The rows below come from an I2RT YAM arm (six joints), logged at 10 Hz.
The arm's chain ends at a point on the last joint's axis. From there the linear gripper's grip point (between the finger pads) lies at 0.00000 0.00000 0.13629 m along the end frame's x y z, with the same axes.
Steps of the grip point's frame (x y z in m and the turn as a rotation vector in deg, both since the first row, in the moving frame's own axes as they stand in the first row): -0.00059 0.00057 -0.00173 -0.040 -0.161 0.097; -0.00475 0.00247 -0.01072 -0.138 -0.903 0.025; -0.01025 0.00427 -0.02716 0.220 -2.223 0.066; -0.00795 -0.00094 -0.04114 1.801 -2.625 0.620; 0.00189 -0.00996 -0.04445 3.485 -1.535 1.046; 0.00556 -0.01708 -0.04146 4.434 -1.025 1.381; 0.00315 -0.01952 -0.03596 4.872 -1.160 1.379; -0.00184 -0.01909 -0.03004 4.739 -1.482 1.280; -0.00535 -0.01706 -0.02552 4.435 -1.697 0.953
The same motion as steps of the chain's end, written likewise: -0.00021 0.00048 -0.00173 -0.040 -0.161 0.097; -0.00260 0.00214 -0.01070 -0.138 -0.903 0.025; -0.00496 0.00480 -0.02706 0.220 -2.223 0.066; -0.00173 0.00338 -0.04093 1.801 -2.625 0.620; 0.00546 -0.00164 -0.04415 3.485 -1.535 1.046; 0.00787 -0.00652 -0.04103 4.434 -1.025 1.381; 0.00577 -0.00791 -0.03544 4.872 -1.160 1.379; 0.00155 -0.00779 -0.02953 4.739 -1.482 1.280; -0.00141 -0.00649 -0.02505 4.435 -1.697 0.953
